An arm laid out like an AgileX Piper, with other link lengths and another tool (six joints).
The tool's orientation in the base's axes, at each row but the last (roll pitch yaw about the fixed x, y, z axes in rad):
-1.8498 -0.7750 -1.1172
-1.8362 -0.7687 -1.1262
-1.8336 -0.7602 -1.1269
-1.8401 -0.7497 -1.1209
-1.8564 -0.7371 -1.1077
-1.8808 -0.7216 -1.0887
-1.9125 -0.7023 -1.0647
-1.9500 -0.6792 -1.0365
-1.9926 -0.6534 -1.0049
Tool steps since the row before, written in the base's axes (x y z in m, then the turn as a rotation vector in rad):
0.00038 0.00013 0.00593 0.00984 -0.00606 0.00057
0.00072 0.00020 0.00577 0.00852 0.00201 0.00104
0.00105 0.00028 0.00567 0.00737 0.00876 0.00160
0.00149 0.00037 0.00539 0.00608 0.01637 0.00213
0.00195 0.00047 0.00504 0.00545 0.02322 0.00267
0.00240 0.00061 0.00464 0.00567 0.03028 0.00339
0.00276 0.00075 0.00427 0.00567 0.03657 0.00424
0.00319 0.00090 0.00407 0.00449 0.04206 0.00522
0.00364 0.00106 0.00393 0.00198 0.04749 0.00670
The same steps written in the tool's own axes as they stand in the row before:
0.00418 -0.00415 -0.00077 0.00737 0.00447 0.00772
0.00410 -0.00411 -0.00035 0.00205 -0.00172 0.00840
0.00405 -0.00411 0.00000 -0.00234 -0.00698 0.00891
0.00390 -0.00400 0.00046 -0.00740 -0.01280 0.00953
0.00372 -0.00384 0.00091 -0.01178 -0.01802 0.01060
0.00349 -0.00369 0.00135 -0.01593 -0.02346 0.01250
0.00328 -0.00359 0.00167 -0.01958 -0.02845 0.01396
0.00322 -0.00363 0.00200 -0.02311 -0.03292 0.01410
0.00323 -0.00375 0.00231 -0.02691 -0.03761 0.01287

